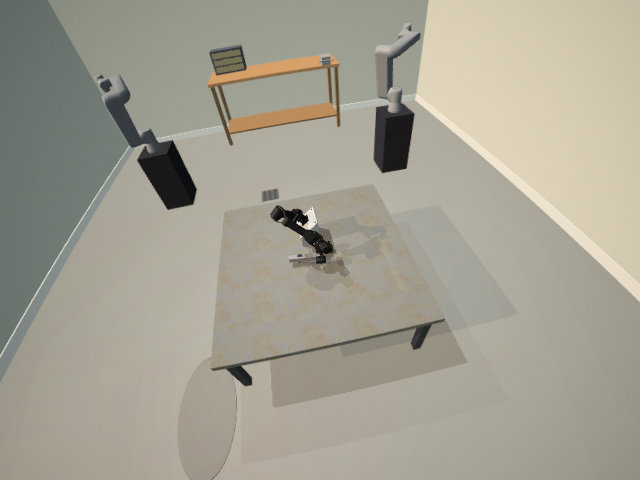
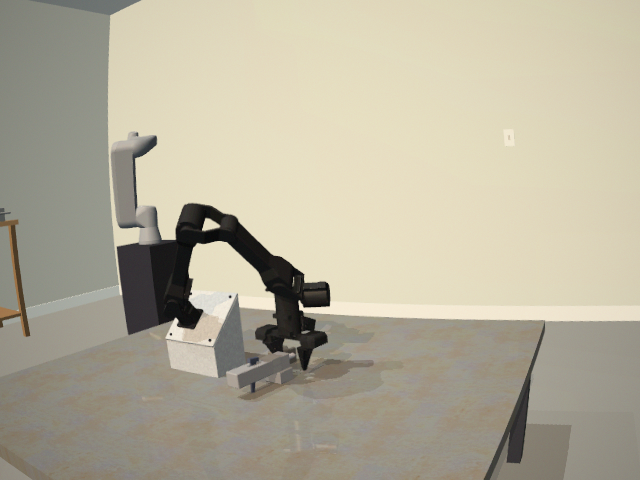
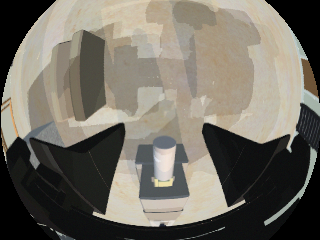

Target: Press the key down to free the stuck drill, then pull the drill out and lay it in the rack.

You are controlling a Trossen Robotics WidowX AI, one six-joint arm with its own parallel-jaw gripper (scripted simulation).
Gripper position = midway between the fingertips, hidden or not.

Observation:
My gripper (image 2: 293, 368) is open and holds nothing. I also see a grey block (image 2: 275, 368).
My gripper is seen too in image 3 (image 3: 164, 127). The grey block shows as well in image 3 (image 3: 162, 205).

